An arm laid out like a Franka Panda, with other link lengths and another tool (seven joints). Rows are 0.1 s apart.
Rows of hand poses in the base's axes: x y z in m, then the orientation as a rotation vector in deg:
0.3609 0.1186 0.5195 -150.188 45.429 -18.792
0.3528 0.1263 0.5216 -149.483 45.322 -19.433
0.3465 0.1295 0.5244 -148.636 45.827 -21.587
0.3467 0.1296 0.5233 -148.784 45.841 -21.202
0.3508 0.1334 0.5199 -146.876 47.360 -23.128
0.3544 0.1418 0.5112 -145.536 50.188 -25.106
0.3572 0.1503 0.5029 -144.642 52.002 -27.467
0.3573 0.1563 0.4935 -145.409 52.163 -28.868
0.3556 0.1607 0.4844 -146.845 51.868 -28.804
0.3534 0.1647 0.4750 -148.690 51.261 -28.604
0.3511 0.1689 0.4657 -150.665 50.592 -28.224
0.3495 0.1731 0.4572 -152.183 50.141 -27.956
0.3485 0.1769 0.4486 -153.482 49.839 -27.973
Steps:
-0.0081 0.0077 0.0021 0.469 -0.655 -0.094
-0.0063 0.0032 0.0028 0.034 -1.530 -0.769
0.0002 0.0001 -0.0011 -0.016 0.294 0.065
0.0041 0.0038 -0.0034 0.895 -1.518 -1.555
0.0036 0.0084 -0.0087 0.125 -1.044 -2.444
0.0028 0.0085 -0.0083 -0.322 -1.333 -1.766
0.0001 0.0060 -0.0094 -1.222 -0.501 -0.285
-0.0017 0.0044 -0.0091 -1.196 0.532 0.338
-0.0022 0.0040 -0.0094 -1.466 0.702 0.602
-0.0023 0.0042 -0.0093 -1.515 0.845 0.668
-0.0016 0.0042 -0.0085 -1.188 0.646 0.455
-0.0010 0.0038 -0.0086 -1.119 0.422 0.292

